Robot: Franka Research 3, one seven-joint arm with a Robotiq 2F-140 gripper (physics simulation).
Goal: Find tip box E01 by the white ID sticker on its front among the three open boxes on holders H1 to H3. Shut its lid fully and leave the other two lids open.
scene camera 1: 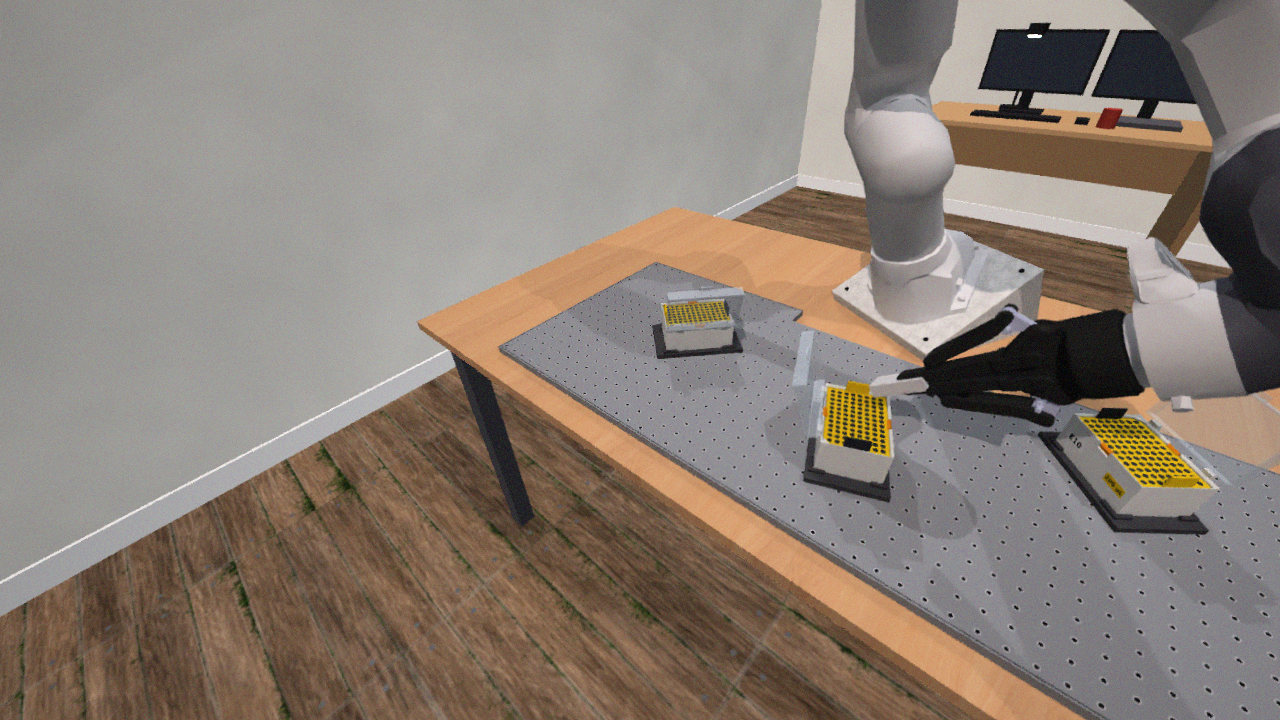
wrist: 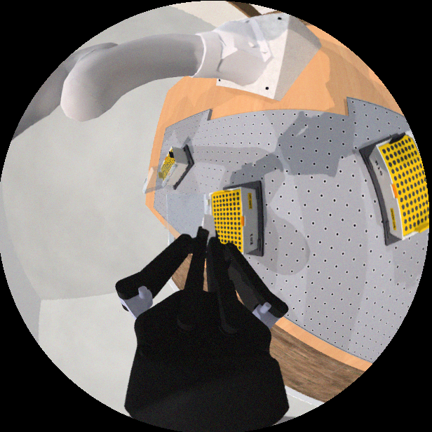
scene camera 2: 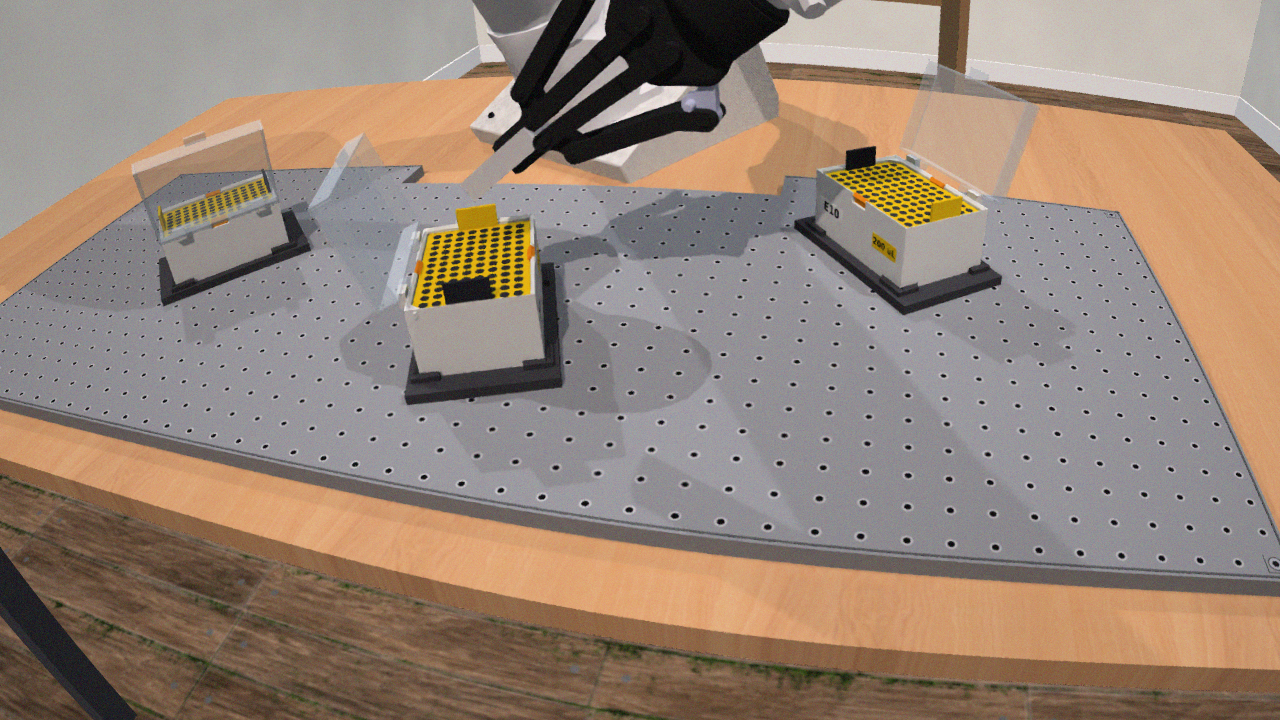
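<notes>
The middle tip box (scene camera 1: pixel 854 462) (scene camera 2: pixel 474 340) (wrist: pixel 251 215) has a side sticker that seems to read E01, small and rotated in the wrist view. Its clear lid (scene camera 1: pixel 802 358) (scene camera 2: pixel 353 219) (wrist: pixel 187 212) is open, tilted out to the side. The right box (scene camera 1: pixel 1093 465) (scene camera 2: pixel 944 255) (wrist: pixel 407 185) reads E10; its lid (scene camera 2: pixel 966 134) stands open. The far-left box (scene camera 1: pixel 698 334) (scene camera 2: pixel 228 246) (wrist: pixel 181 167) also has its lid (scene camera 1: pixel 705 293) (scene camera 2: pixel 201 170) open; its sticker is unreadable. My gripper (scene camera 1: pixel 897 385) (scene camera 2: pixel 487 171) (wrist: pixel 206 221) is shut, empty, near the middle box's far end, above it.
The three boxes sit in dark holders on a grey perforated board (scene camera 1: pixel 716 429) (scene camera 2: pixel 760 429) (wrist: pixel 320 240) on the wooden table (scene camera 1: pixel 590 259) (scene camera 2: pixel 626 600). The arm's pale base (scene camera 1: pixel 975 286) (scene camera 2: pixel 626 143) (wrist: pixel 260 75) stands behind the board. A desk with monitors stands farther back.
</notes>
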